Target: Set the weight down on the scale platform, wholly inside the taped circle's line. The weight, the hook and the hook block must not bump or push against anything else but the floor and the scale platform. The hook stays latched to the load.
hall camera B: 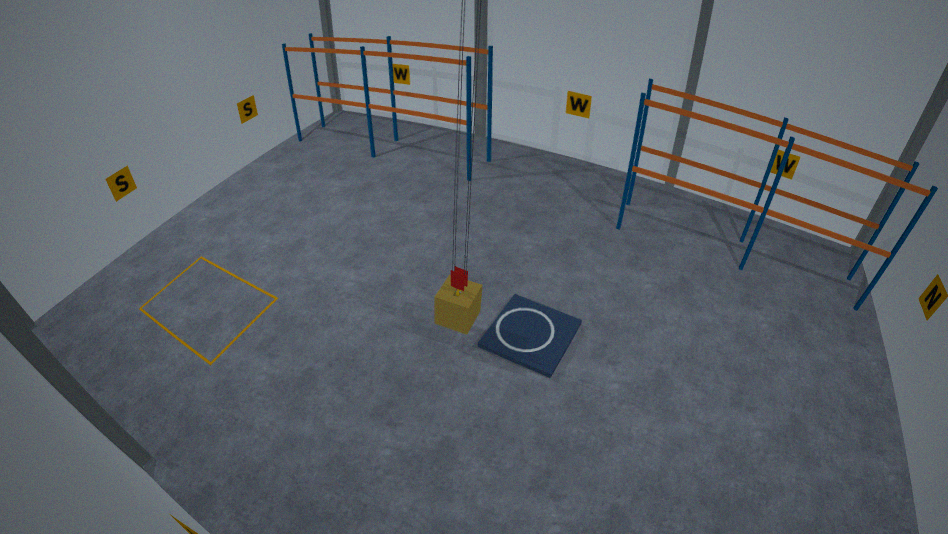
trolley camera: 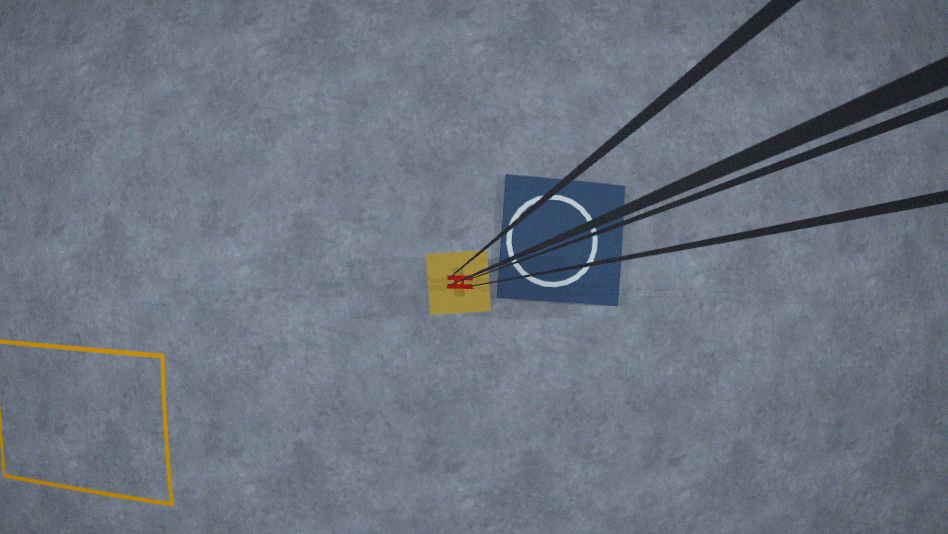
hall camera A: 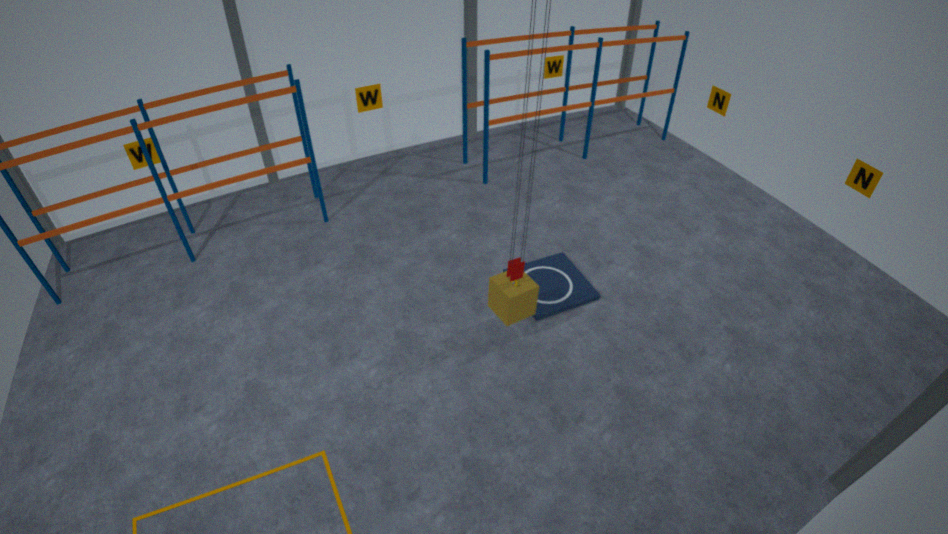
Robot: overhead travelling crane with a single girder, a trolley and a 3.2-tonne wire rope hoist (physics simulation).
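Note:
The yellow weight (hall camera A: pixel 512 303) (hall camera B: pixel 456 313) (trolley camera: pixel 439 302) hangs upright above the floor, from the red hook block (hall camera A: pixel 515 268) (hall camera B: pixel 459 277) (trolley camera: pixel 459 282). My hook (hall camera A: pixel 517 283) (hall camera B: pixel 457 291) is small under the block and holds the weight at its top; the latch is too small to make out. The dark blue scale platform (hall camera A: pixel 583 293) (hall camera B: pixel 549 363) (trolley camera: pixel 609 288) lies on the floor, bearing the white taped circle (hall camera A: pixel 571 286) (hall camera B: pixel 525 349) (trolley camera: pixel 552 284). In the trolley view the weight is left of the platform and lower than the circle's middle, with a narrow gap to the platform's edge.
Two blue and orange racks (hall camera A: pixel 485 119) (hall camera B: pixel 469 119) stand along the wall marked W, well away from the weight. A yellow floor outline (hall camera A: pixel 228 486) (hall camera B: pixel 244 331) (trolley camera: pixel 167 424) lies on the other side of the weight from the platform. Four ropes run up from the block.

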